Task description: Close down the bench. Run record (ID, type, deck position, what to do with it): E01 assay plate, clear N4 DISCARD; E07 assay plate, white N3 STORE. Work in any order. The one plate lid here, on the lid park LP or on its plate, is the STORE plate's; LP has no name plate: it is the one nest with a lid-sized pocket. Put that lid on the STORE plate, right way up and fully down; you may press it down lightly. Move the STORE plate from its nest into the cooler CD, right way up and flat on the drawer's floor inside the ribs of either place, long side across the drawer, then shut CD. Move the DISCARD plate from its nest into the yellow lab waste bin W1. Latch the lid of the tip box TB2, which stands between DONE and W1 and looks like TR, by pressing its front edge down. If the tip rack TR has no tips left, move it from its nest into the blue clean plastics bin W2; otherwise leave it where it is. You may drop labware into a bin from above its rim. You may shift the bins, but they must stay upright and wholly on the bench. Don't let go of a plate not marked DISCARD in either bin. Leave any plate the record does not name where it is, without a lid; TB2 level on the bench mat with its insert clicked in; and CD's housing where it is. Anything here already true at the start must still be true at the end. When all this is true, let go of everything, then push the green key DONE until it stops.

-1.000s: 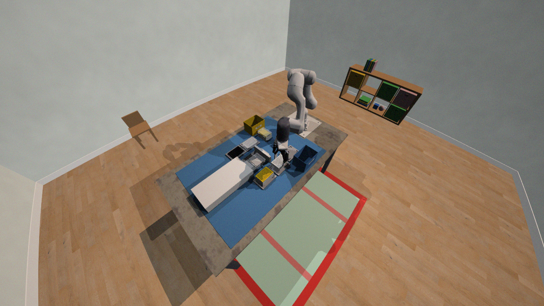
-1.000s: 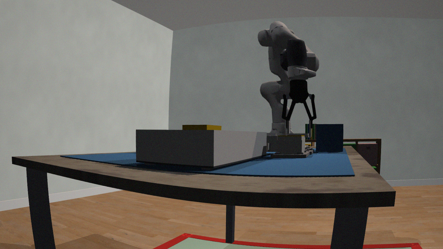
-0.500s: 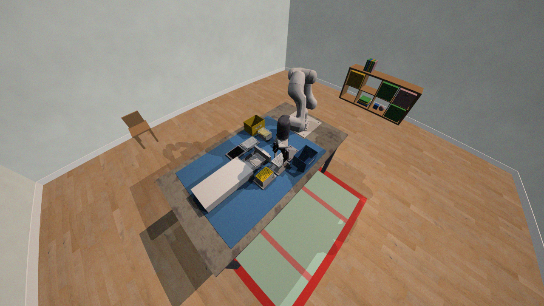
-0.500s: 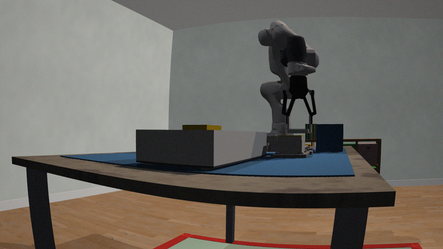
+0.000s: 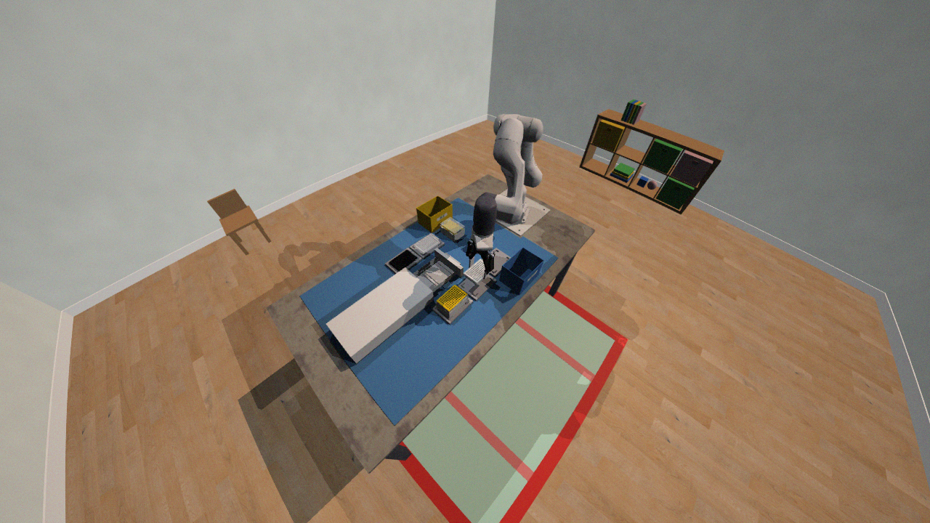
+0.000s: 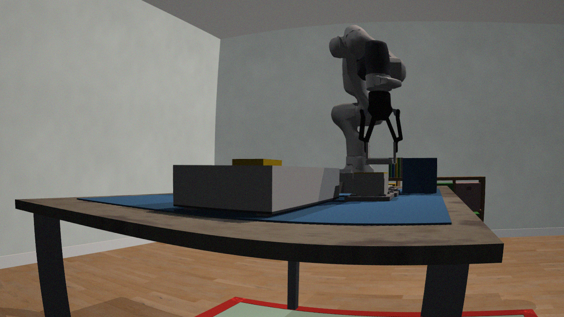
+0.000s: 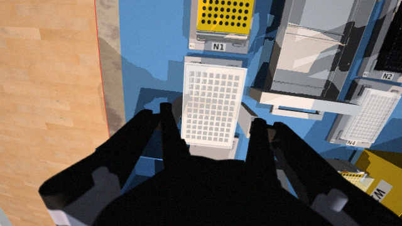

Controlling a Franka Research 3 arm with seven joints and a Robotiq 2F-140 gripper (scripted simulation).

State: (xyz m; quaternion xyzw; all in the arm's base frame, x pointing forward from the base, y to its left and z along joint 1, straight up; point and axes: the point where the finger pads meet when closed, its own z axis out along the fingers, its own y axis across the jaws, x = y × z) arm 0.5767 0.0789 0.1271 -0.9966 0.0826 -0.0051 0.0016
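My hand is 210 mm to the left of the cooler drawer, 100 mm above it and 90 mm short of it. The rest, counted from my hand: nest N3: 120 mm below; then plate lid: 10 mm below; then white plate: 20 mm below.
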